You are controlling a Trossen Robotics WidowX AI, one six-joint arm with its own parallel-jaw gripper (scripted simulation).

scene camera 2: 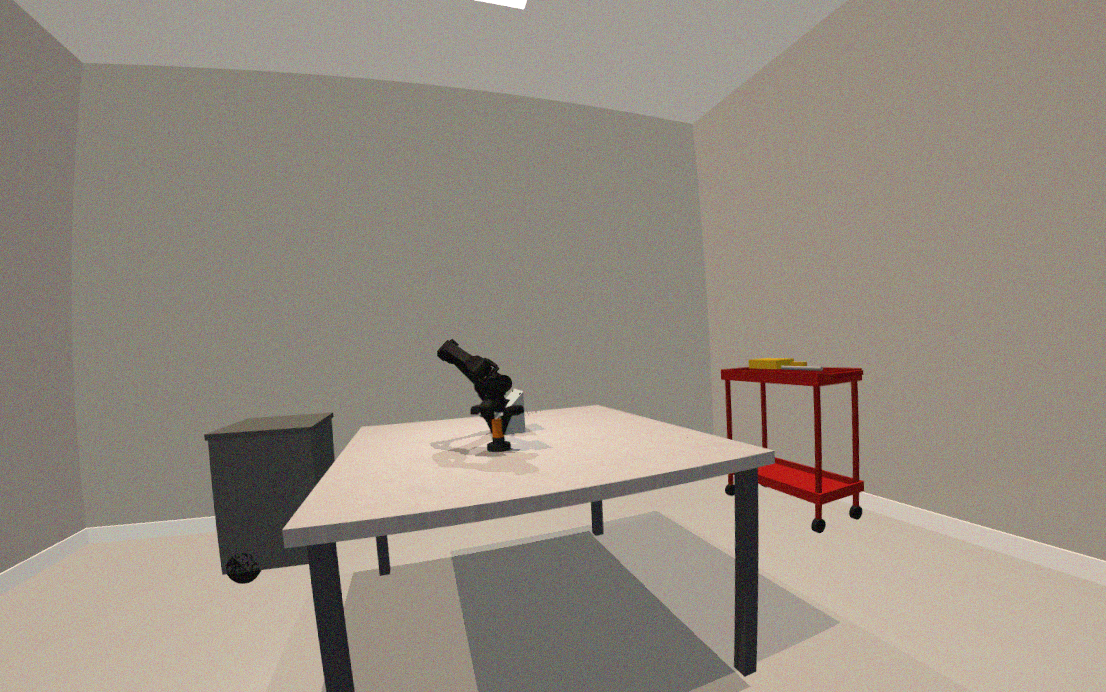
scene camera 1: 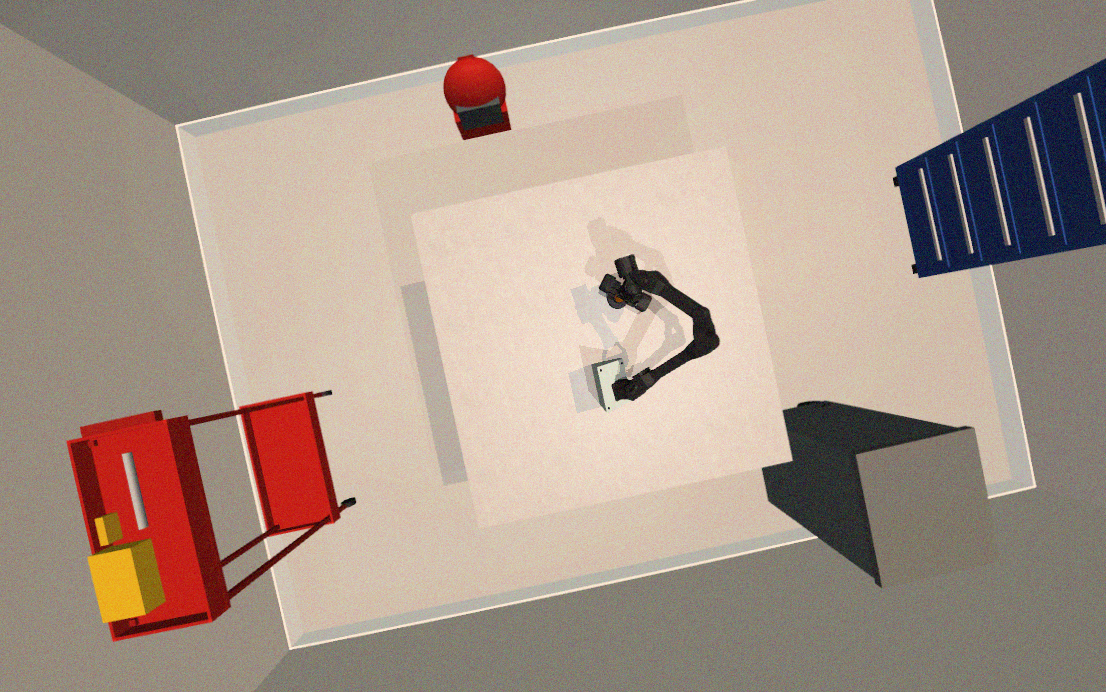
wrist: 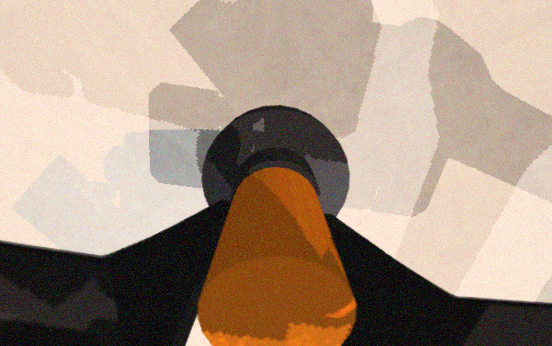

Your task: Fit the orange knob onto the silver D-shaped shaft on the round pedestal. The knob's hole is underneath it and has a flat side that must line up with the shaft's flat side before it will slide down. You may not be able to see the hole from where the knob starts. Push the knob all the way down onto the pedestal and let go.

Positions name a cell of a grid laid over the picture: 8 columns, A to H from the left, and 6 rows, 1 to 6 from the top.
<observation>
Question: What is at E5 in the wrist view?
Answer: An orange knob.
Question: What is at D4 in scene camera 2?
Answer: My gripper.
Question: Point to a dark round pedestal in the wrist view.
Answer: D3
</observation>
